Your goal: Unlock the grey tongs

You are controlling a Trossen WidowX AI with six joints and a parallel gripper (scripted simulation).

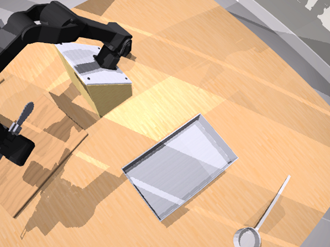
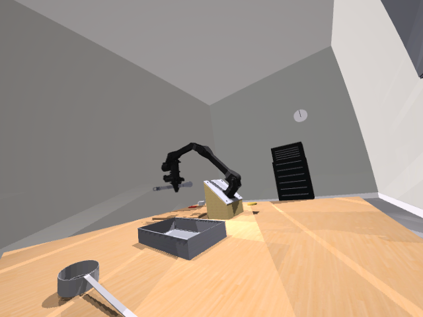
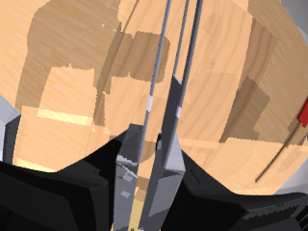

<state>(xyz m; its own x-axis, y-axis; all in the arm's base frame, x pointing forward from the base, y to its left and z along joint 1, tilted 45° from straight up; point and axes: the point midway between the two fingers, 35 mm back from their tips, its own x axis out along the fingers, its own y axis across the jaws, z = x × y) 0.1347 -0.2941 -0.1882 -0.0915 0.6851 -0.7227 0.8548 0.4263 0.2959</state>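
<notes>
My gripper tip is now 16 cm above the wooden board, 5 cm past it and 2 cm to the left of it. Round my gripper tip: grey roasting tin 37 cm to the left, 26 cm ahead, 14 cm below; then white object 44 cm behind, 23 cm to the right, 15 cm below; then yellow lock piece 7 cm to the right, 4 cm ahead, 4 cm above.
</notes>
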